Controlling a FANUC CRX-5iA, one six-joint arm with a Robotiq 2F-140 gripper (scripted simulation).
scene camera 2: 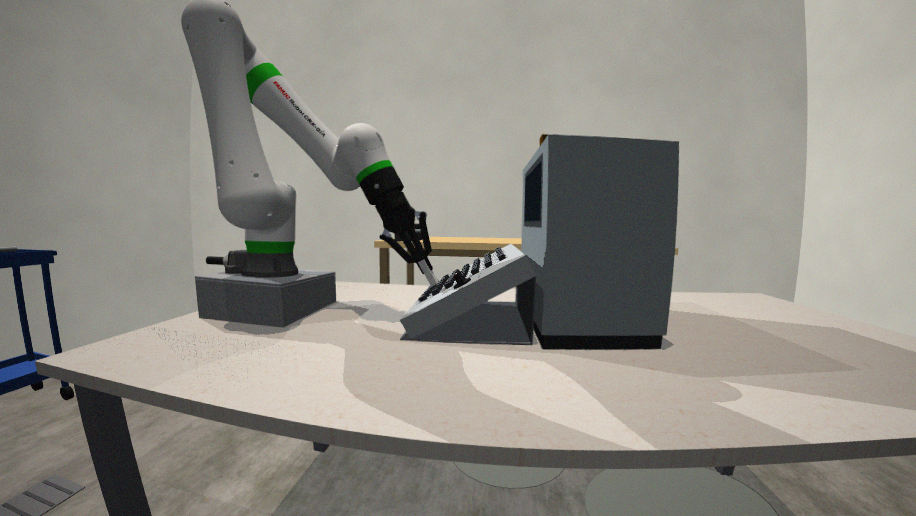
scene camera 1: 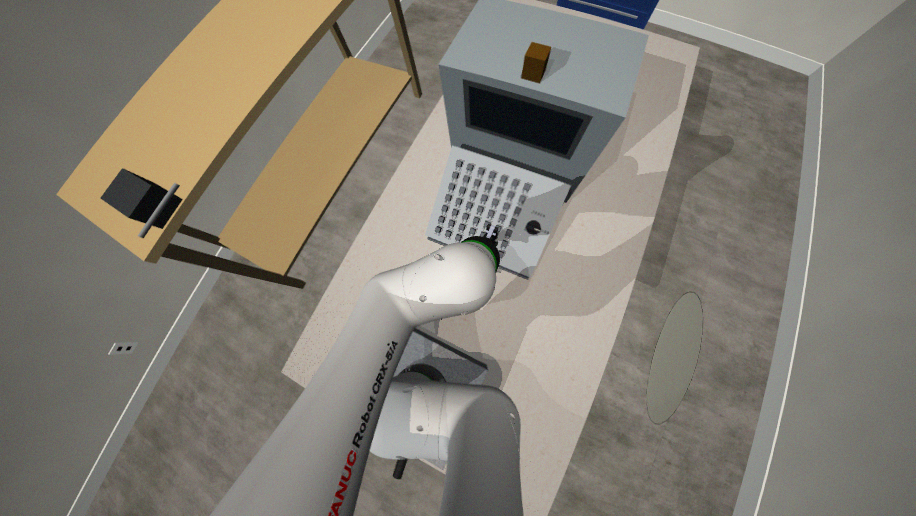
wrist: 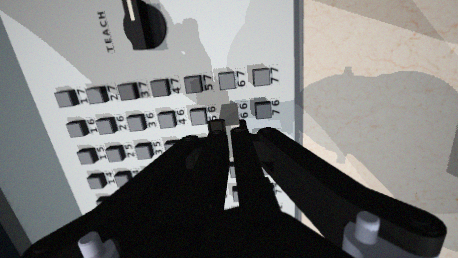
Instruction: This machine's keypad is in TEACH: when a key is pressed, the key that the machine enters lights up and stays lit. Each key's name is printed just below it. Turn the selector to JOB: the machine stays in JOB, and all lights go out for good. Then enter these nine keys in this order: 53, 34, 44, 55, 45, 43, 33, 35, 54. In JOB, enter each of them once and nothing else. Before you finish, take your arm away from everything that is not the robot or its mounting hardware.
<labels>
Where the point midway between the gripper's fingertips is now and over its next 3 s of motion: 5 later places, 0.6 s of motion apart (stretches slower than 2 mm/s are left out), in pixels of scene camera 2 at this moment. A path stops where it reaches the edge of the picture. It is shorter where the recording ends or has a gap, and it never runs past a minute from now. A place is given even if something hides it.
The gripper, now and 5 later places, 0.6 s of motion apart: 435, 284; 436, 286; 437, 289; 434, 282; 430, 276; 441, 270
</labels>
